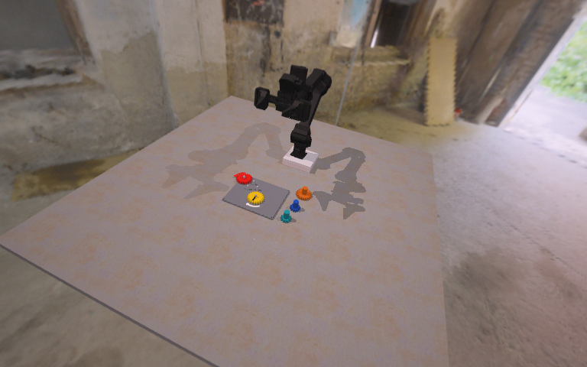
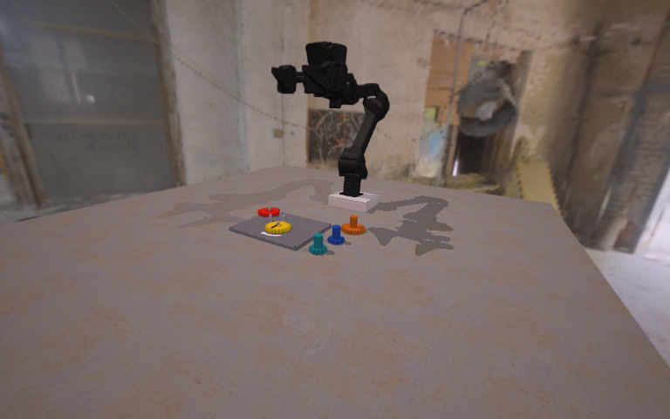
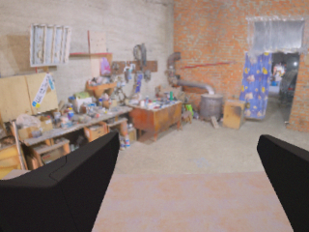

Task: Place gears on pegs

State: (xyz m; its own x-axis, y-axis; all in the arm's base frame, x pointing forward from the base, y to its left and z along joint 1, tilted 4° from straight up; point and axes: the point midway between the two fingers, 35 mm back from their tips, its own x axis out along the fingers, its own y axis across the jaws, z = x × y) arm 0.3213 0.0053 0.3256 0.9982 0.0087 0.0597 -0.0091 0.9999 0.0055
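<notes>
The teal gear lies 3 cm ahead of my gripper tip, 11 cm to the left of it and 37 cm below it. Also, from my gripper tip: white arrow (4 cm ahead, 2 cm to the right, 37 cm below); then blue gear (3 cm behind, 12 cm to the left, 37 cm below); then yellow gear (1 cm ahead, 3 cm to the right, 36 cm below).
</notes>
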